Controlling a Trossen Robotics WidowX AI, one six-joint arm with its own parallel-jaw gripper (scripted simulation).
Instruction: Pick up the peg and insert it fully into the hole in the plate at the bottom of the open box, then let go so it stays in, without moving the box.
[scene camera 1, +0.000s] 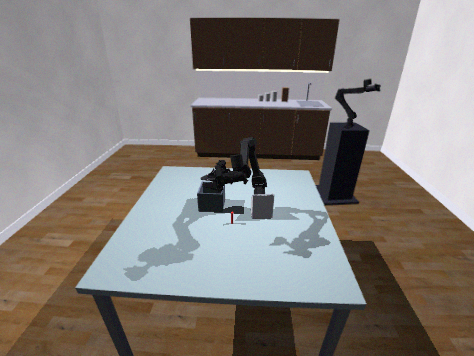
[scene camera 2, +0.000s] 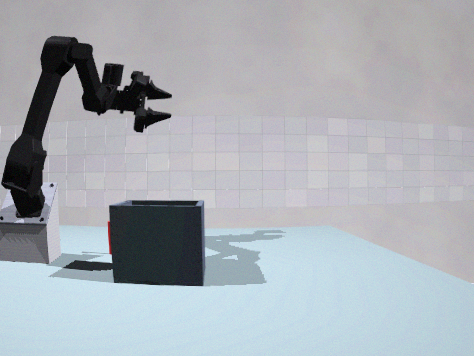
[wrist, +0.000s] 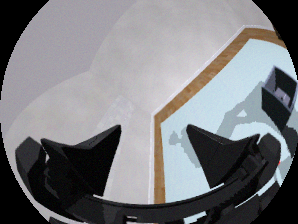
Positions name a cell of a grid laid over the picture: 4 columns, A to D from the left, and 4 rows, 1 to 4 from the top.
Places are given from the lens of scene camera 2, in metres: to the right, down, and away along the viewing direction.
gripper (scene camera 2: B2): -0.18, -0.20, 1.11
dark box (scene camera 2: B3): -0.14, 0.11, 0.66
